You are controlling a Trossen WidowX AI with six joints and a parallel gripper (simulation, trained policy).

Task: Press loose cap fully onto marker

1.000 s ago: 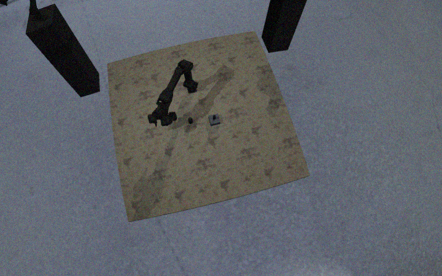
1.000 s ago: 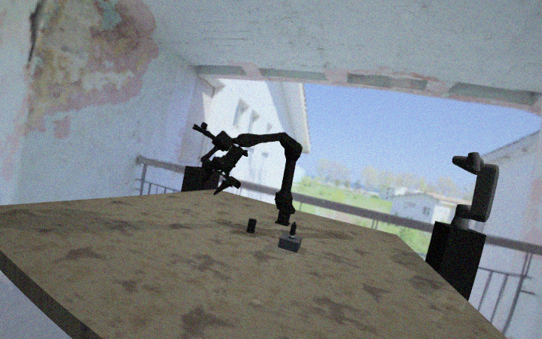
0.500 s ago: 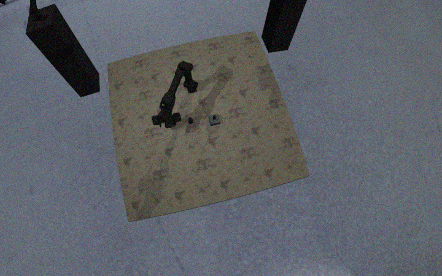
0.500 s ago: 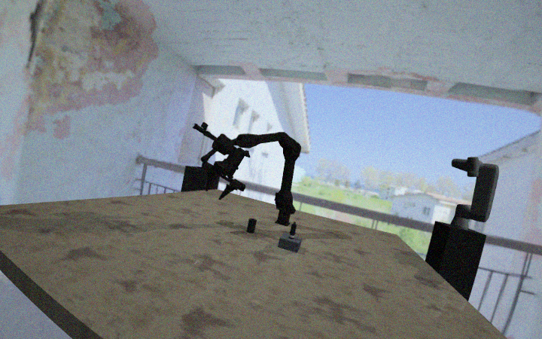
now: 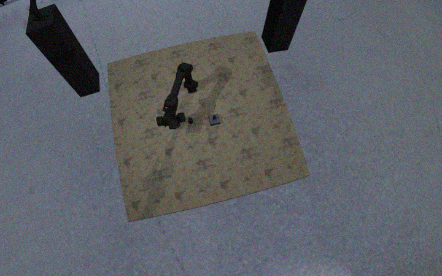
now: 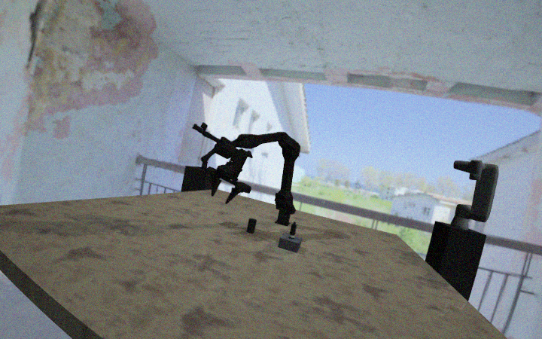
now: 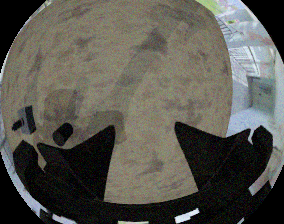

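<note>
My gripper tip is 30 mm past the dark cap, 140 mm to the right of it and 70 mm above it. The rest, counted from my gripper tip: dark marker: 310 mm to the left, 30 mm below; grey holder block: 310 mm to the left, 80 mm below.
</note>
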